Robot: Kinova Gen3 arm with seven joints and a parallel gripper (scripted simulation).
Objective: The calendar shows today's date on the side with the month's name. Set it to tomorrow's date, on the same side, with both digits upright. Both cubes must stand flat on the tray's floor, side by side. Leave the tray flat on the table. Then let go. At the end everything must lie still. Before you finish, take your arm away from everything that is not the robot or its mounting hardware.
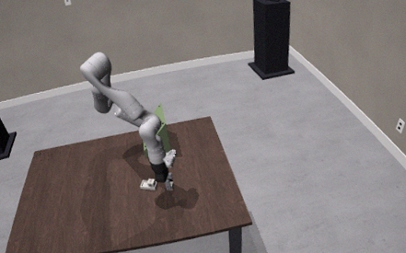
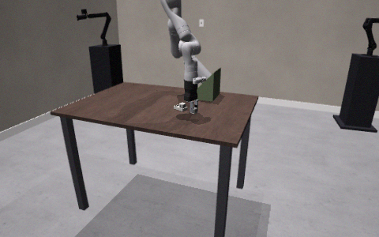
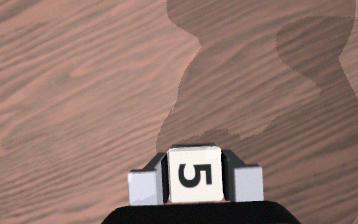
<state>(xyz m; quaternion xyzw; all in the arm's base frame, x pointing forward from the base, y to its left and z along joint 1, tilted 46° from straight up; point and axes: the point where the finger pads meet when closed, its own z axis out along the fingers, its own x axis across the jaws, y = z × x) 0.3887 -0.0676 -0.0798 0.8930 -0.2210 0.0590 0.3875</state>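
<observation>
Now: hand 4 cm past the white cube and 8 cm to the left of it. From my hand the other things lie so: white calendar tray 5 cm behind, 9 cm to the right, 2 cm below; then digit cube 1 cm below.
</observation>
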